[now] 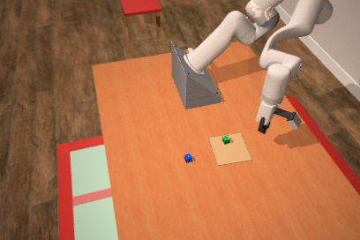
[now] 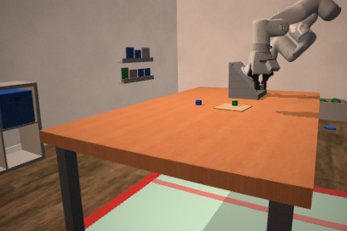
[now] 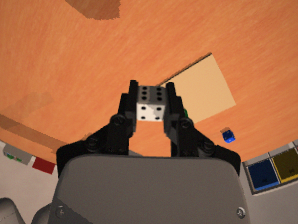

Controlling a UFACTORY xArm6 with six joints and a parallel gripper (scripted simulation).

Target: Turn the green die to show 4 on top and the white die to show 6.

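Right now the green die is 6 cm behind my hand, 12 cm to the right of it and 10 cm below it. Round my hand: tan mat 3 cm behind, 12 cm to the right, 11 cm below; blue die 5 cm behind, 30 cm to the right, 10 cm below; white die 1 cm below.
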